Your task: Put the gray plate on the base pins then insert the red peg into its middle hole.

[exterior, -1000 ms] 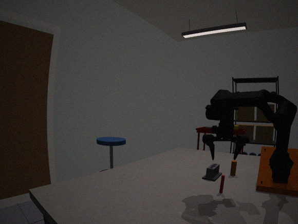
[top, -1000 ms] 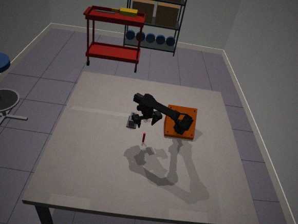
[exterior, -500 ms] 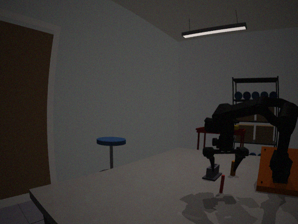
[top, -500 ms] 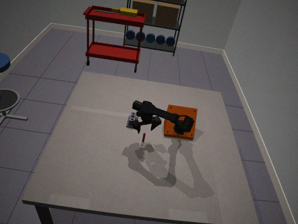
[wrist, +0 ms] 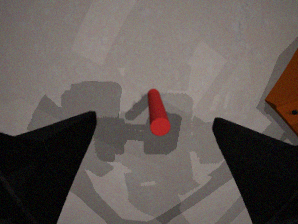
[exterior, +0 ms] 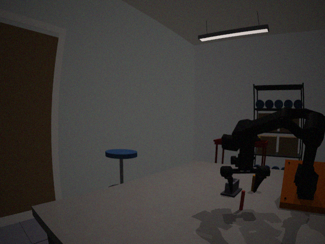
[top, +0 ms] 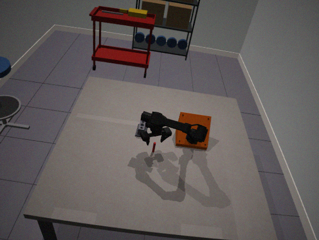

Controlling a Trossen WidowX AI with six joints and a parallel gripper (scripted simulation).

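The red peg is 3 cm below my gripper tip. Round my gripper tip: gray base: 18 cm to the right, 8 cm ahead, 6 cm below; orange cylinder: 24 cm to the right, 3 cm below, 2 cm behind; gray plate: 18 cm to the right, 9 cm ahead, 3 cm below.
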